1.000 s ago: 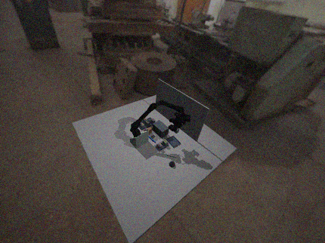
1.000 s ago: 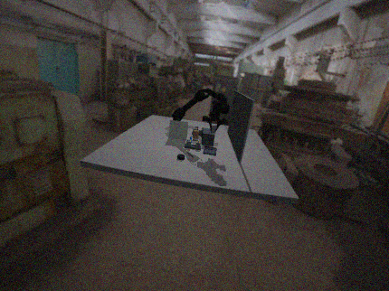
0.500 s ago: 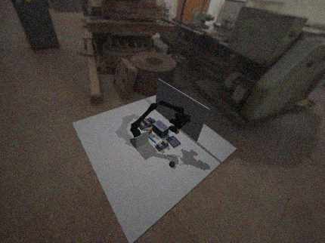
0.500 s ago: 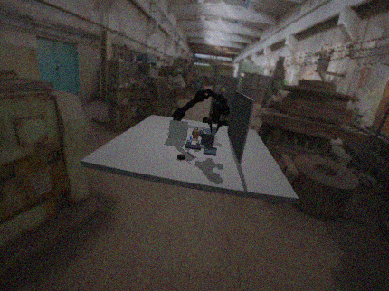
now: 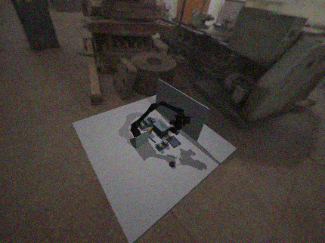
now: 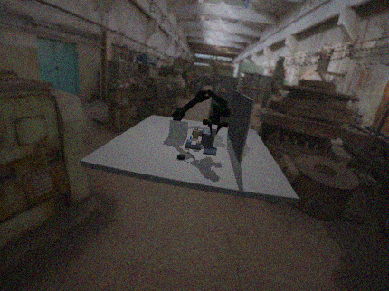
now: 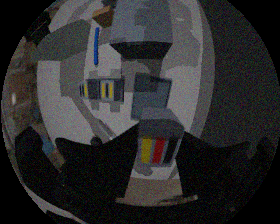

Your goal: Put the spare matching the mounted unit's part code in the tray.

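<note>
The dark flat tray is 14 cm below my gripper tip. Round my gripper tip: thin small piece 15 cm behind, 13 cm below, 11 cm to the right; mounted unit 20 cm to the left, 9 cm below, 2 cm behind; white panel 21 cm ahead, 19 cm to the left, 8 cm above.
</note>
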